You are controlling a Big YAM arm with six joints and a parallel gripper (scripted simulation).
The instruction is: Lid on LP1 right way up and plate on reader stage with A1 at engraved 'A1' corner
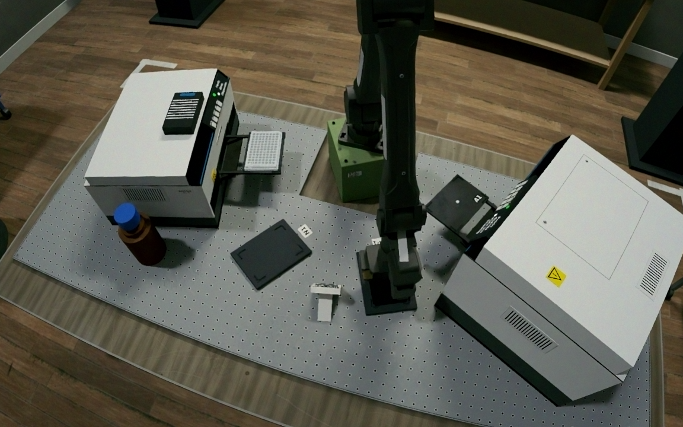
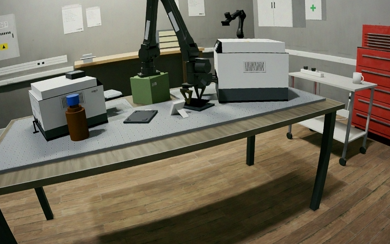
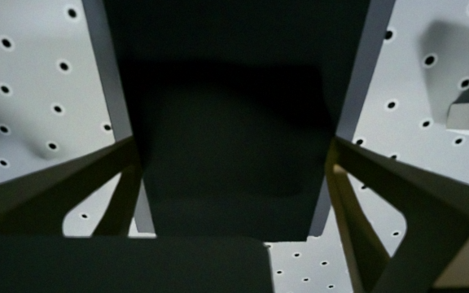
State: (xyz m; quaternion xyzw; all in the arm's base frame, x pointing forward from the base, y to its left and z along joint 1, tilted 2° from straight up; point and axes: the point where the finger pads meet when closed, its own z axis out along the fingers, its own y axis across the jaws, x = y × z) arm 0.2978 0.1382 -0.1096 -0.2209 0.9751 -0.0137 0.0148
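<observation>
My gripper is now 10 mm above the dark lid. Also, from my hand: well plate: 220 mm behind, 390 mm to the right, 60 mm above; then LP1 pad: 20 mm below; then N1 nest: 20 mm ahead, 280 mm to the right, 20 mm below.
</observation>
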